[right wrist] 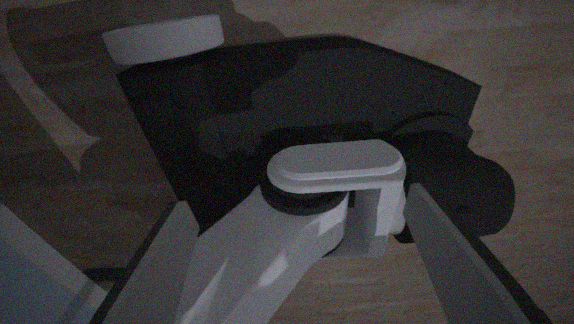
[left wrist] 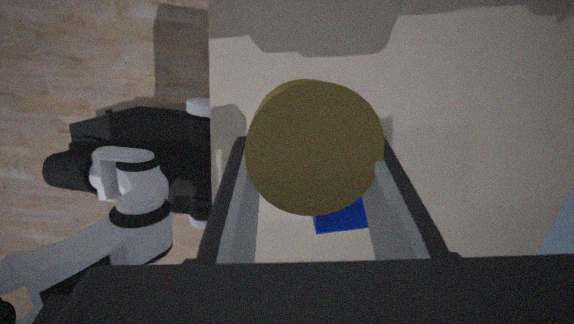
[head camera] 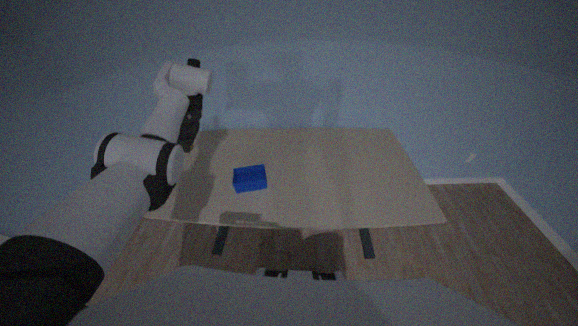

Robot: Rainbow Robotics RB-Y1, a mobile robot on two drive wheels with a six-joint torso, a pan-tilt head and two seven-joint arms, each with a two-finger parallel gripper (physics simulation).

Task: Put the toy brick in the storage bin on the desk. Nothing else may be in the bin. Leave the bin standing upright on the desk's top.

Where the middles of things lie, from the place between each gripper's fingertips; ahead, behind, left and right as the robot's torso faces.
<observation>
Now: the blue storage bin (head camera: 250,178) 62 cm ahead of my right hand, 49 cm to the left of it and 27 cm above it. Round my right hand: yellowish toy brick (left wrist: 310,150): 50 cm ahead, 65 cm to the left, 58 cm above.
The yellowish toy brick lies 1 cm to the left of my left hand and 1 cm above it. The rest, counted from my left hand: blue storage bin (30 cm below, 15 cm to the right, 11 cm ahead).
</observation>
